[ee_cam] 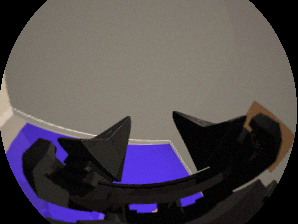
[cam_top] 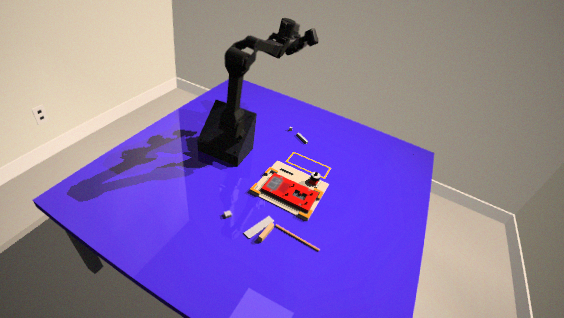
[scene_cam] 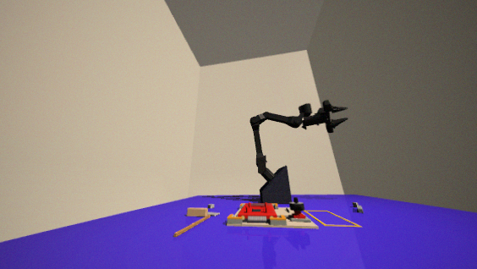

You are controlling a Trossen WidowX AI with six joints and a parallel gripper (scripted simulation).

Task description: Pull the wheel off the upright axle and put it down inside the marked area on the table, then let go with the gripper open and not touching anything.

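The grey wheel is 240 mm ahead of my gripper tip, 390 mm to the right of it and 400 mm below it. From my gripper tip the other things lie so: grey cube (20 mm ahead, 720 mm to the right, 430 mm below); then upright axle (240 mm ahead, 390 mm to the right, 410 mm below); then thin wooden stick (280 mm ahead, 680 mm to the right, 440 mm below).
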